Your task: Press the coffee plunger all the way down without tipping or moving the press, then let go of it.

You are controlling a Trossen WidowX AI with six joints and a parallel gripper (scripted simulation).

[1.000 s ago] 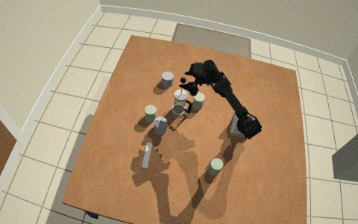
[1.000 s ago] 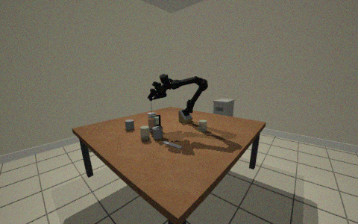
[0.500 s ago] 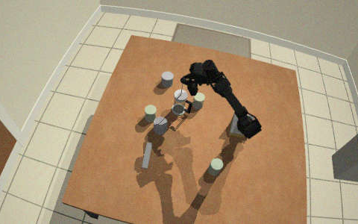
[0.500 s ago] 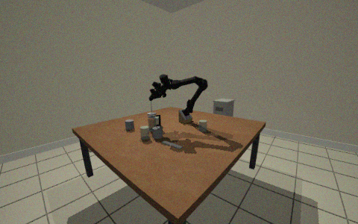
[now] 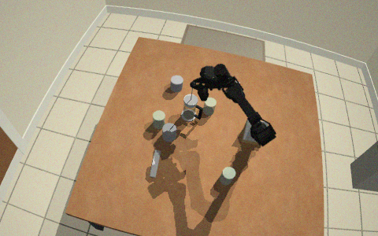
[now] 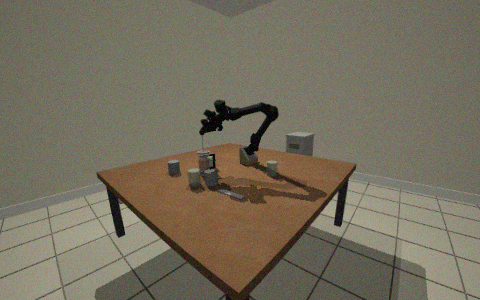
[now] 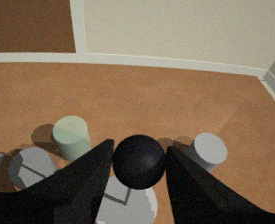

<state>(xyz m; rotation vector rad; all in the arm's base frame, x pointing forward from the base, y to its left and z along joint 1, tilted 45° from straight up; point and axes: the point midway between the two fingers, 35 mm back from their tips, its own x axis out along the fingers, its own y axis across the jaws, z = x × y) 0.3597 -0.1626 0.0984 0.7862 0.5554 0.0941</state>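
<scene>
Right now the coffee press is 2 cm behind my gripper tip, 1 cm to the left of it and 13 cm below it.
</scene>
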